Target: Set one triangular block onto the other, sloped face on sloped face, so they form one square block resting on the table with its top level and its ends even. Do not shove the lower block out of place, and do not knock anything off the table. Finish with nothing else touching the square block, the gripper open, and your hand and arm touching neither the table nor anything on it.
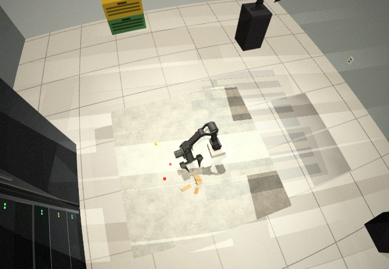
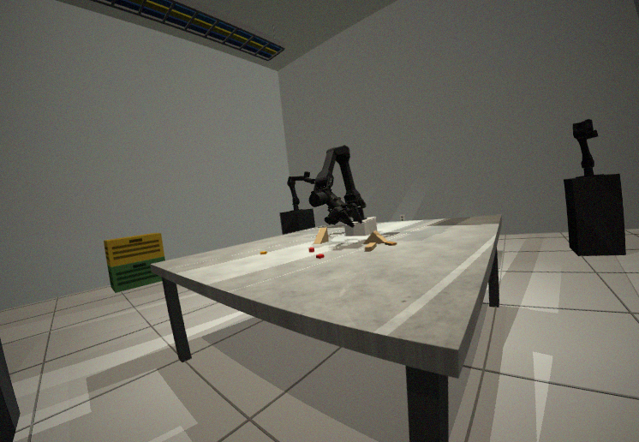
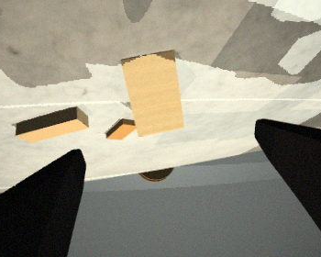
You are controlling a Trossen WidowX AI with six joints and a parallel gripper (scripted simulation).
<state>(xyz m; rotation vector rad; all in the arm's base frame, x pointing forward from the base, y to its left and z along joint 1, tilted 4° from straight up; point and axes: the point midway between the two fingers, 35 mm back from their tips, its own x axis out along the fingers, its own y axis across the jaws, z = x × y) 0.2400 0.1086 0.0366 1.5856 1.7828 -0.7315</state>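
The triangular block is 7 cm to the left of my gripper tip, 6 cm below it and 1 cm behind it. Round my gripper tip: flat tan slab 10 cm to the left, 10 cm ahead, 7 cm below; then orange cube 34 cm to the right, 24 cm ahead, 7 cm below.
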